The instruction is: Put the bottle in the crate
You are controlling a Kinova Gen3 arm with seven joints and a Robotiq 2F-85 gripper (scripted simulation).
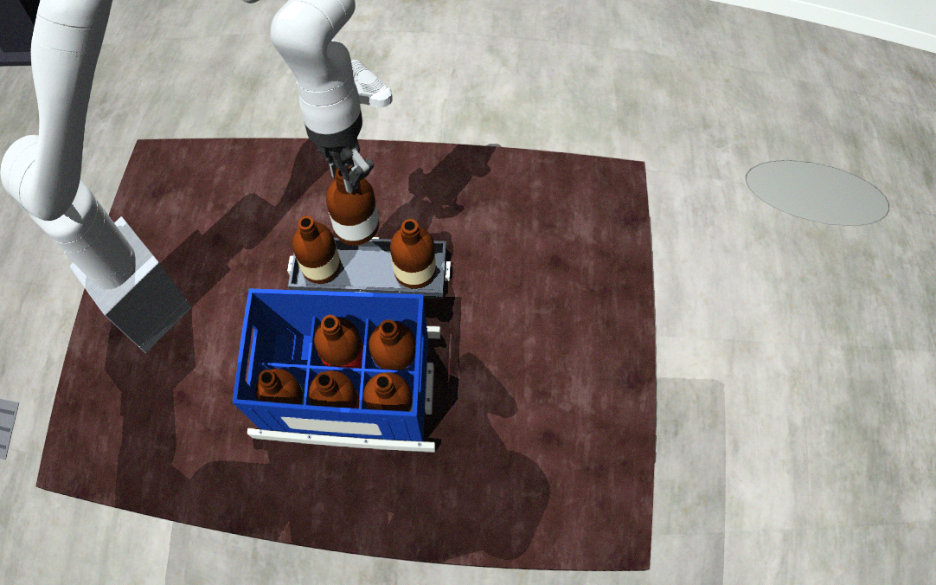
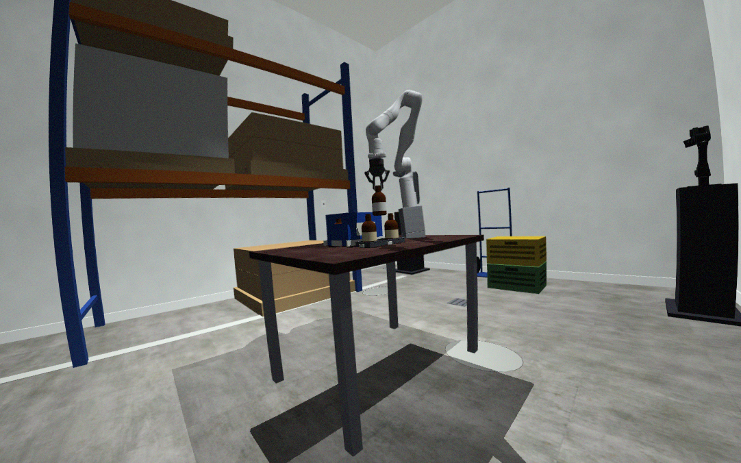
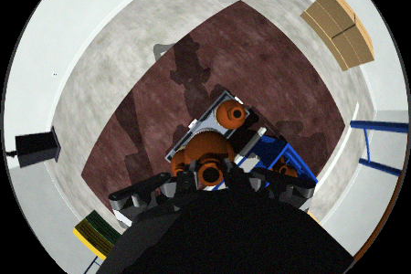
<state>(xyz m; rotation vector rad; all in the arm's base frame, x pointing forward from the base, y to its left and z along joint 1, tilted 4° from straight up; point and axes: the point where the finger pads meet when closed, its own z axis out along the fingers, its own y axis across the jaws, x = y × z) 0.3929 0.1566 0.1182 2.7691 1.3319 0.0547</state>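
Now: hand 7 cm above the brown bottle. Round my hand: grey tray 29 cm below; crate 1 cm ahead, 22 cm to the right, 22 cm below.
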